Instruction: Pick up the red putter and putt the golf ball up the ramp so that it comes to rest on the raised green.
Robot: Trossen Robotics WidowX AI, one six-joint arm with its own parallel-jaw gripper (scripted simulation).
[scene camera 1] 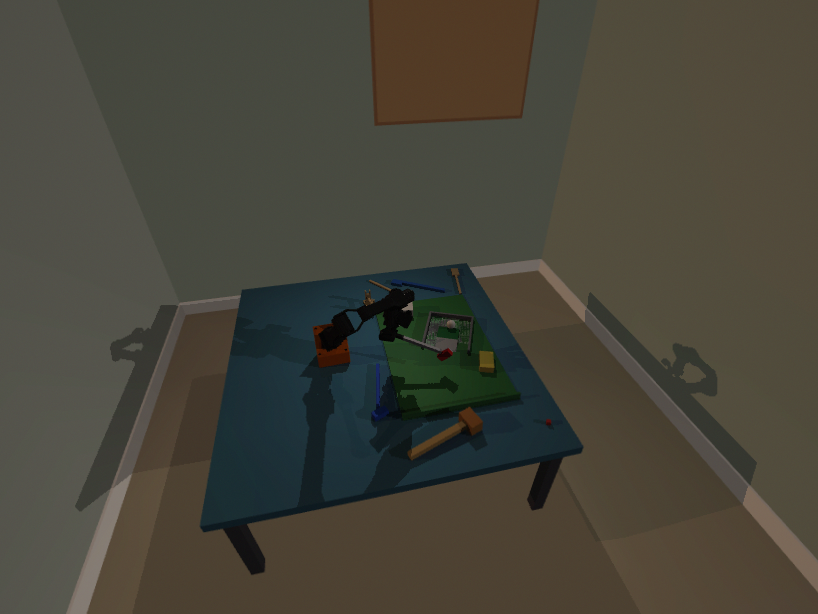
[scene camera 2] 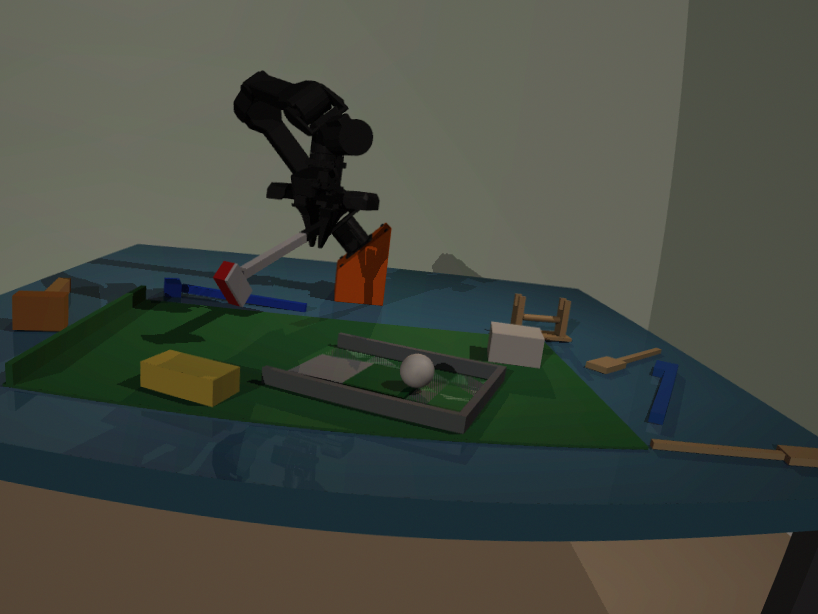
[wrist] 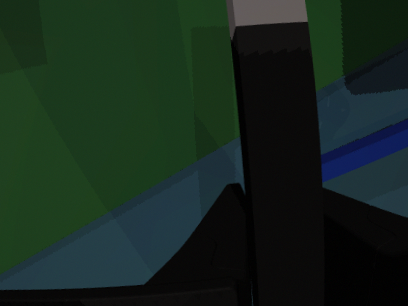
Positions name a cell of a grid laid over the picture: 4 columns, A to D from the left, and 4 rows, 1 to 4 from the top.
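Note:
My gripper (scene camera 2: B2) carries a red putter. A yellow block (scene camera 2: A3) and a white block (scene camera 2: C3) are also in sight. I see a wooden mallet (scene camera 1: C3) too. My gripper (wrist: C3) appears as well, whereas the wooden mallet is out of frame in the wrist view, and the yellow block is out of frame in the wrist view too.

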